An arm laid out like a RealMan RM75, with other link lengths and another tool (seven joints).
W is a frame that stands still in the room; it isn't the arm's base.
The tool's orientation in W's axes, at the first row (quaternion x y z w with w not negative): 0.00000 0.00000 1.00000 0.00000
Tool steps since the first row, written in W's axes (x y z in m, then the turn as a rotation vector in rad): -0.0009 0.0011 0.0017 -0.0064 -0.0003 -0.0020; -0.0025 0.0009 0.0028 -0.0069 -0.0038 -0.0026; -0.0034 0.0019 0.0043 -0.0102 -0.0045 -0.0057; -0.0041 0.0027 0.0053 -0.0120 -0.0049 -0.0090; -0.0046 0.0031 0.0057 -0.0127 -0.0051 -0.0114; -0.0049 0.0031 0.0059 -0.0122 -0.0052 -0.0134; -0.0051 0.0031 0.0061 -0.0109 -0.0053 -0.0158; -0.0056 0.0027 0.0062 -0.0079 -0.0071 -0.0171
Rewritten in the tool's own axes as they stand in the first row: 0.0009 -0.0011 0.0017 0.0064 0.0003 -0.0020; 0.0025 -0.0009 0.0028 0.0069 0.0038 -0.0026; 0.0034 -0.0019 0.0043 0.0102 0.0045 -0.0057; 0.0041 -0.0027 0.0053 0.0120 0.0049 -0.0090; 0.0046 -0.0031 0.0057 0.0127 0.0051 -0.0114; 0.0049 -0.0031 0.0059 0.0122 0.0052 -0.0134; 0.0051 -0.0031 0.0061 0.0109 0.0053 -0.0158; 0.0056 -0.0027 0.0062 0.0079 0.0071 -0.0171
